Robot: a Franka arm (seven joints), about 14 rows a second.
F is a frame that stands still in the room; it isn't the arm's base.
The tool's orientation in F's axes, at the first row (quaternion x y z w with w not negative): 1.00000, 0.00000, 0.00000, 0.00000
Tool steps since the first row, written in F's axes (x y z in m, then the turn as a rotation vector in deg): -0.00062, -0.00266, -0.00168, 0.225, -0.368, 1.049; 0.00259, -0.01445, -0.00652, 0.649, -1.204, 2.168; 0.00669, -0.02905, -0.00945, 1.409, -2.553, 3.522; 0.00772, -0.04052, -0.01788, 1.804, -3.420, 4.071; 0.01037, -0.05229, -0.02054, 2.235, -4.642, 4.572
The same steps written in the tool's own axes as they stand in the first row. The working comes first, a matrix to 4 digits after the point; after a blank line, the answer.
The tool's axes in the first row as the columns of a matrix, in F's axes (used below as rounded here):
1.0000, 0.0000, 0.0000
0.0000, -1.0000, 0.0000
0.0000, 0.0000, -1.0000

-0.00062, 0.00266, 0.00168, 0.225, 0.368, -1.049; 0.00259, 0.01445, 0.00652, 0.649, 1.204, -2.168; 0.00669, 0.02905, 0.00945, 1.409, 2.553, -3.522; 0.00772, 0.04052, 0.01788, 1.804, 3.420, -4.071; 0.01037, 0.05229, 0.02054, 2.235, 4.642, -4.572
